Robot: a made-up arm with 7 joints. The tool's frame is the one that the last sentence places.
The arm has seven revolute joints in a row. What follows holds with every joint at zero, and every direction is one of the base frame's.
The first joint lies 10 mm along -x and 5 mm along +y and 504 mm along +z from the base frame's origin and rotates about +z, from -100.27 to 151.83 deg.
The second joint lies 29 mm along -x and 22 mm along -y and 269 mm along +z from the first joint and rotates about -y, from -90.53 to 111.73 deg.
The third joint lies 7 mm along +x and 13 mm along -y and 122 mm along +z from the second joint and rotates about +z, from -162.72 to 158.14 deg.
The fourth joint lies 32 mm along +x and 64 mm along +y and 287 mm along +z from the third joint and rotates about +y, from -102.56 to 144.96 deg.
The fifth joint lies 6 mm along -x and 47 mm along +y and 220 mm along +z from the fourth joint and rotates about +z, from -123.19 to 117.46 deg.
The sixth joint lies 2 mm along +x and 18 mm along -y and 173 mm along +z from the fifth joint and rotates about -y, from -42.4 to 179.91 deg.
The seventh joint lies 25 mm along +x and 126 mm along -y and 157 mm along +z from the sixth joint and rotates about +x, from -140.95 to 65.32 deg.
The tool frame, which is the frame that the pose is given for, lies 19 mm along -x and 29 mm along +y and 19 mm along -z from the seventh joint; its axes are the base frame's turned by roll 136.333, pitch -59.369 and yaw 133.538 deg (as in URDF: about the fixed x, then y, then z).
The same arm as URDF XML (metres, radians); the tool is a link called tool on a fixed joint. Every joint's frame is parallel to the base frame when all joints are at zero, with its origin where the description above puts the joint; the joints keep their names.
<robot name="arm">
<joint name="tool_joint" type="fixed"><parent link="link7"/><child link="tool"/><origin xyz="-0.019 0.029 -0.019" rpy="2.3795 -1.0362 2.3307"/></joint>
<joint name="joint 7" type="revolute"><parent link="link6"/><child link="link7"/><origin xyz="0.025 -0.126 0.157"/><axis xyz="1 0 0"/><limit lower="-2.46" upper="1.14"/></joint>
<joint name="joint 6" type="revolute"><parent link="link5"/><child link="link6"/><origin xyz="0.002 -0.018 0.173"/><axis xyz="0 -1 0"/><limit lower="-0.74" upper="3.14"/></joint>
<joint name="joint 5" type="revolute"><parent link="link4"/><child link="link5"/><origin xyz="-0.006 0.047 0.22"/><axis xyz="0 0 1"/><limit lower="-2.1501" upper="2.0501"/></joint>
<joint name="joint 4" type="revolute"><parent link="link3"/><child link="link4"/><origin xyz="0.032 0.064 0.287"/><axis xyz="0 1 0"/><limit lower="-1.79" upper="2.53"/></joint>
<joint name="joint 3" type="revolute"><parent link="link2"/><child link="link3"/><origin xyz="0.007 -0.013 0.122"/><axis xyz="0 0 1"/><limit lower="-2.84" upper="2.7601"/></joint>
<joint name="joint 2" type="revolute"><parent link="link1"/><child link="link2"/><origin xyz="-0.029 -0.022 0.269"/><axis xyz="0 -1 0"/><limit lower="-1.58" upper="1.9501"/></joint>
<joint name="joint 1" type="revolute"><parent link="base_link"/><child link="link1"/><origin xyz="-0.01 0.005 0.504"/><axis xyz="0 0 1"/><limit lower="-1.75" upper="2.6499"/></joint>
<link name="base_link"/>
<link name="link1"/>
<link name="link2"/>
<link name="link3"/>
<link name="link4"/>
<link name="link5"/>
<link name="link6"/>
<link name="link7"/>
<link name="tool"/>
</robot>

